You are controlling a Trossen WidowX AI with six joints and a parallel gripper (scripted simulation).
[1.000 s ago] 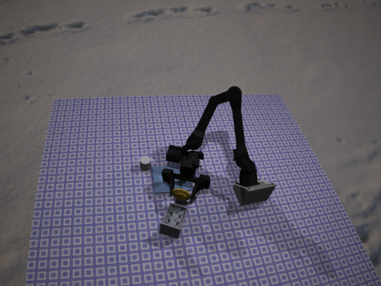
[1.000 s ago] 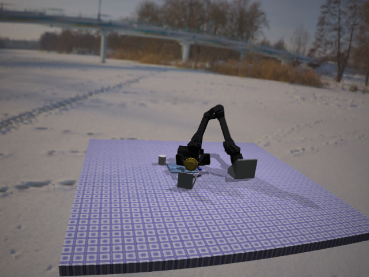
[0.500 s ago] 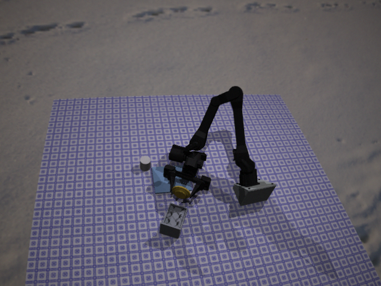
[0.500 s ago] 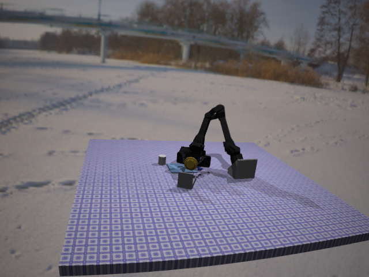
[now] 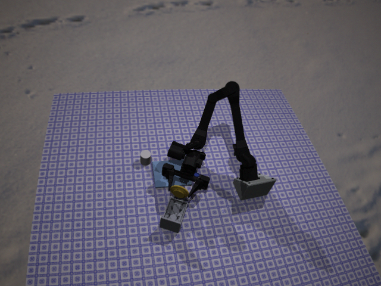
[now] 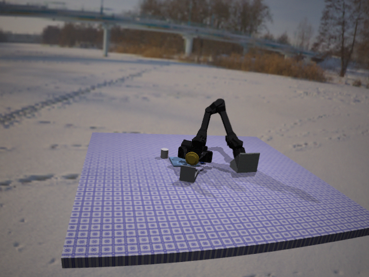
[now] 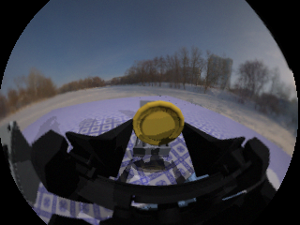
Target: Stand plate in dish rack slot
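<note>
Right now my gripper tip is 30 mm short of the grey dish rack, 50 mm to the right of it and 50 mm above it. The rest, counted from my gripper tip: blue spoon: 120 mm behind, 130 mm to the right, 70 mm below; light blue mat: 20 mm behind, 140 mm to the right, 70 mm below; yellow plate: 10 mm to the right.
</note>
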